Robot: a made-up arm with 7 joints.
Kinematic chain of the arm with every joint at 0, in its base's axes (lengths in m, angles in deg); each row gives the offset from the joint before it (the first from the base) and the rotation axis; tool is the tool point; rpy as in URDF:
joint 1: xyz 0 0 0.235 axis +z
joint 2: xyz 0 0 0 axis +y
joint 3: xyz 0 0 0.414 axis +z
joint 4: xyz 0.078 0 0 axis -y
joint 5: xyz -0.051 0 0.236 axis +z
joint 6: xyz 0 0 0 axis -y
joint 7: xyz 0.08 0 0 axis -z
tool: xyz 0 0 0 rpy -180 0 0
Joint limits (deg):
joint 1: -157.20..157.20
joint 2: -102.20..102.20
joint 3: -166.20..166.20
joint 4: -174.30..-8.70
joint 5: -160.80..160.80
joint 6: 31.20..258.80
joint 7: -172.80..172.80
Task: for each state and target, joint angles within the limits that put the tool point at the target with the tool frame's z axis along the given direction. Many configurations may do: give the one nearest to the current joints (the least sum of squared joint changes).
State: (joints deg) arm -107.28 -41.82 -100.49 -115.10 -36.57 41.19 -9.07
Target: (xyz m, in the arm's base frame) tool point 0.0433 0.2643 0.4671 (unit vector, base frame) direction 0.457 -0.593 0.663
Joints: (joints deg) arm -152.71 6.09 -116.61 -143.89 -81.33 31.20 -9.07
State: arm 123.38 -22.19 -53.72 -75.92 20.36 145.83 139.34
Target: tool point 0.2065 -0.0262 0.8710 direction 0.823 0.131 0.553
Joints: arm 75.97 -6.84 -62.48 -64.99 4.81 185.68 139.34
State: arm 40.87 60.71 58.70 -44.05 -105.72 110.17 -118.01
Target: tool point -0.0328 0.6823 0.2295 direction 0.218 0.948 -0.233
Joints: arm 77.18 85.97 57.31 -23.40 -132.32 159.89 -118.01
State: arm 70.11 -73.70 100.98 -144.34 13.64 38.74 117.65
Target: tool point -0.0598 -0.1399 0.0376 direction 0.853 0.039 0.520
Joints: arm 109.25 -97.60 145.65 -157.63 25.19 59.44 117.65
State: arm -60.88 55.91 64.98 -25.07 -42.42 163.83 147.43
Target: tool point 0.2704 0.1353 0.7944 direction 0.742 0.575 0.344
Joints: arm -37.58 14.65 77.18 -68.26 -68.01 183.86 147.43
